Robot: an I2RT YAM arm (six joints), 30 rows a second.
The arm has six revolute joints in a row. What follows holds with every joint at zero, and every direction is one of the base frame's. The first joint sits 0.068 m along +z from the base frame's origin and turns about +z. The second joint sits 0.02 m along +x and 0.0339 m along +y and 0.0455 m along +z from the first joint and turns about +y. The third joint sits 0.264 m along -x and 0.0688 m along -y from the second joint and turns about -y. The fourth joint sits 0.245 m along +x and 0.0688 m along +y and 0.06 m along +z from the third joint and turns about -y. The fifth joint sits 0.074 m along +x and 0.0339 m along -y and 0.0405 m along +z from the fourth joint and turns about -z. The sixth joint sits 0.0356 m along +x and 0.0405 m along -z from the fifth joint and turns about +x. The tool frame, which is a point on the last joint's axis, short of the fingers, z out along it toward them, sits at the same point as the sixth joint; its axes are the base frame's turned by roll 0, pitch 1.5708 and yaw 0 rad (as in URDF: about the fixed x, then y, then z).
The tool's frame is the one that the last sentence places.
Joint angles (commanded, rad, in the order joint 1, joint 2, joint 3, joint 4, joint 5, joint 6), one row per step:
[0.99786 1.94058 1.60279 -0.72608 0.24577 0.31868]
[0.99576 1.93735 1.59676 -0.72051 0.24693 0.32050]
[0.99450 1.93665 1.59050 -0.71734 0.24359 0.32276]
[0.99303 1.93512 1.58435 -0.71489 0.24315 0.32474]
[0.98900 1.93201 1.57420 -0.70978 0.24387 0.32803]
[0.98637 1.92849 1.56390 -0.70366 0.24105 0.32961]
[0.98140 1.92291 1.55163 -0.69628 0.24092 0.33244]
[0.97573 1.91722 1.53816 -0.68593 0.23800 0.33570]
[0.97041 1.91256 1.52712 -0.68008 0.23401 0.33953]
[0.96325 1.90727 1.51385 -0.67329 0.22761 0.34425]
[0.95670 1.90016 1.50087 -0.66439 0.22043 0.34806]
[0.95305 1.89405 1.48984 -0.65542 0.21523 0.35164]
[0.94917 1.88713 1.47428 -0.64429 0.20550 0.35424]
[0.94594 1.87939 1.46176 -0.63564 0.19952 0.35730]
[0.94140 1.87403 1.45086 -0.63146 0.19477 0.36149]
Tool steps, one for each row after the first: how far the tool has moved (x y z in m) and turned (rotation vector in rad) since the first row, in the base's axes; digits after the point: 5 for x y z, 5 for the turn. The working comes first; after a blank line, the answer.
Tool pose at each row, in the base's axes (x y z in m, rotation vector in rad; the steps are taken from these numbers as rounded here):
[0.23450 0.34752 0.24019 -0.78455 2.46954 0.15737]
[0.23493 0.34649 0.23995 -0.77801 2.46858 0.15822]
[0.23498 0.34581 0.23847 -0.77626 2.47305 0.16027]
[0.23509 0.34488 0.23734 -0.77309 2.47617 0.15920]
[0.23586 0.34295 0.23577 -0.76445 2.48008 0.15662]
[0.23606 0.34145 0.23434 -0.76082 2.48326 0.15874]
[0.23690 0.33900 0.23321 -0.75090 2.48567 0.15866]
[0.23794 0.33653 0.23190 -0.74013 2.48817 0.16296]
[0.23881 0.33417 0.23066 -0.73081 2.49347 0.16630]
[0.24004 0.33118 0.22903 -0.71941 2.50112 0.17139]
[0.24103 0.32836 0.22829 -0.70862 2.50528 0.18056]
[0.24131 0.32650 0.22776 -0.70049 2.50680 0.18934]
[0.24124 0.32428 0.22626 -0.69597 2.51091 0.20138]
[0.24108 0.32218 0.22587 -0.68947 2.51242 0.21082]
[0.24140 0.31980 0.22482 -0.68118 2.51829 0.21481]

[0.00043 -0.00103 -0.00024 0.00261 -0.00188 -0.00421]
[0.00048 -0.00171 -0.00172 0.00323 0.00247 -0.00576]
[0.00059 -0.00264 -0.00285 0.00252 0.00449 -0.00870]
[0.00136 -0.00457 -0.00442 0.00208 0.00586 -0.01588]
[0.00156 -0.00607 -0.00585 0.00360 0.00871 -0.01849]
[0.00240 -0.00852 -0.00698 0.00556 0.00915 -0.02580]
[0.00344 -0.01099 -0.00829 0.01063 0.01072 -0.03281]
[0.00431 -0.01335 -0.00953 0.01388 0.01491 -0.03946]
[0.00554 -0.01634 -0.01116 0.01816 0.02144 -0.04756]
[0.00653 -0.01916 -0.01190 0.02594 0.02597 -0.05384]
[0.00681 -0.02102 -0.01243 0.03347 0.02843 -0.05794]
[0.00674 -0.02324 -0.01393 0.04143 0.03479 -0.05926]
[0.00658 -0.02534 -0.01432 0.04893 0.03776 -0.06207]
[0.00690 -0.02772 -0.01537 0.05206 0.04302 -0.06791]

